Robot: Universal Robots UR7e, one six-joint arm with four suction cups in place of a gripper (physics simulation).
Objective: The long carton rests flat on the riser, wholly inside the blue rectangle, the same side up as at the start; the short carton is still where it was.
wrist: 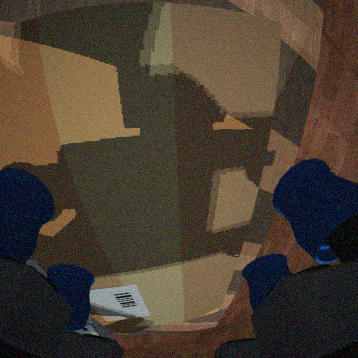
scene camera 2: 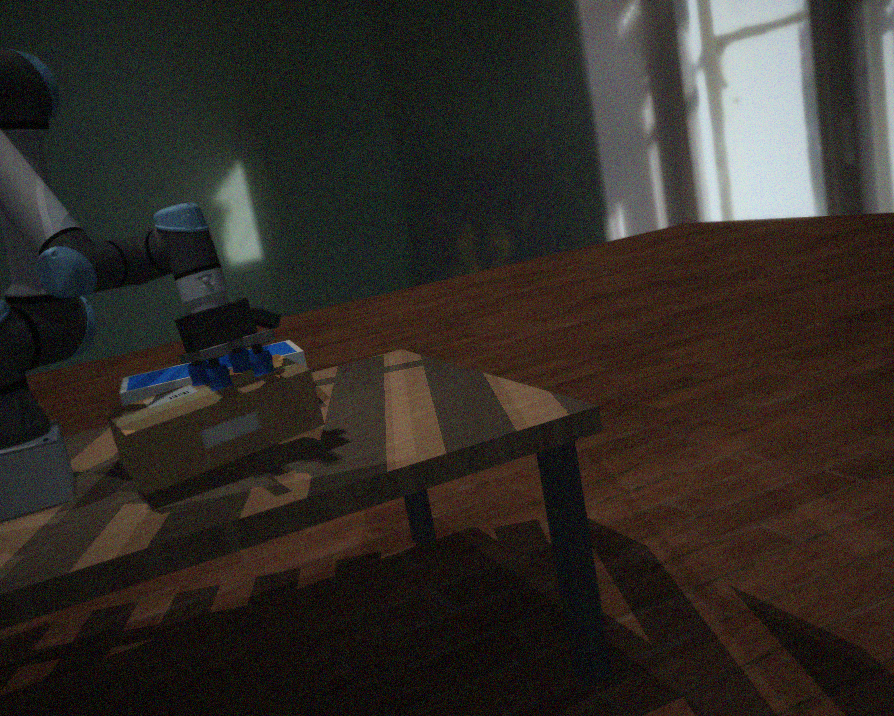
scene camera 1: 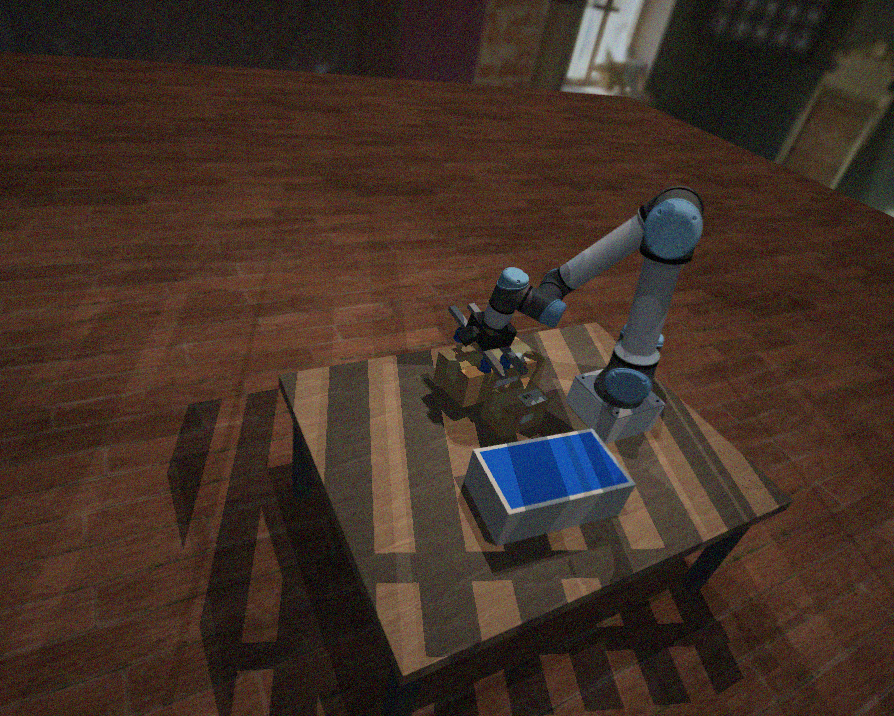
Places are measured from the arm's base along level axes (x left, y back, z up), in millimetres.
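Pixels of known places: hand, its tool point: (wrist: pixel 168 241) (scene camera 2: pixel 234 380) (scene camera 1: pixel 480 353); arm's base, origin of its link: (scene camera 2: pixel 2 440).
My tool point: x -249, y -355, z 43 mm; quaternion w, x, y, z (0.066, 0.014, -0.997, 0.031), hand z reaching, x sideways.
For each thing: its top centre in the pictures, then the offset to it from my tool point. Level surfaces: height alone.
- barcode label, centre of its top: (wrist: pixel 125 302) dz -5, dx +39, dy +84 mm
- short carton, centre of its top: (wrist: pixel 142 291) (scene camera 2: pixel 207 379) (scene camera 1: pixel 495 351) dz +10, dx +19, dy +38 mm
- grey riser, centre of its top: (scene camera 2: pixel 211 364) (scene camera 1: pixel 554 466) dz -30, dx +426, dy -42 mm
- blue rectangle, centre of its top: (scene camera 2: pixel 211 364) (scene camera 1: pixel 554 466) dz -30, dx +426, dy -42 mm
- striped wooden table, height of its surface: dz -150 mm
The long carton (scene camera 1: pixel 515 411) (scene camera 2: pixel 217 429) is brown cardboard with a grey label on its side. It hangs under my gripper (scene camera 1: pixel 493 357) (scene camera 2: pixel 231 357) at the back of the table, seemingly a little above the table top, with a shadow beneath it. In the wrist view its top and barcode label (wrist: pixel 121 301) show between the dark blue suction cups (wrist: pixel 25 209), which sit on it. The short carton (scene camera 1: pixel 459 377) stands just left of it on the table. The grey riser (scene camera 1: pixel 544 519) (scene camera 2: pixel 142 389) carries the blue rectangle (scene camera 1: pixel 551 469), which is bare.
The striped wooden table (scene camera 1: pixel 409 497) (scene camera 2: pixel 409 412) bears everything. The robot's base block (scene camera 1: pixel 615 412) stands just behind the riser at the right. The table edge lies close behind the cartons. The wooden floor lies all around.
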